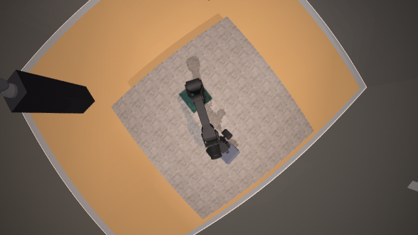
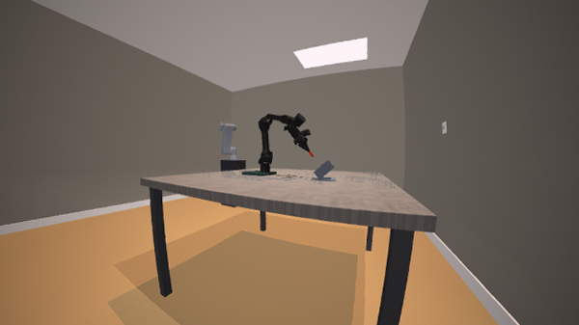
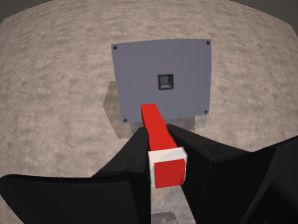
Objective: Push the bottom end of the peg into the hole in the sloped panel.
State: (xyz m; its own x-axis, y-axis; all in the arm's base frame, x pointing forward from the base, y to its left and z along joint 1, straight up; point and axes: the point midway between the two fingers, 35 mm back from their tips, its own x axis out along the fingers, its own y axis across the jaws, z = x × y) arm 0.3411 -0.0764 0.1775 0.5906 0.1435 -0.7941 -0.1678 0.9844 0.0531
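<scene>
Now: the sloped panel 100 mm ahead of my gripper tip, 10 mm to the right of it and 100 mm below it. The rest, counted from my gripper tip: red peg (10 mm behind, 10 mm above).
</scene>
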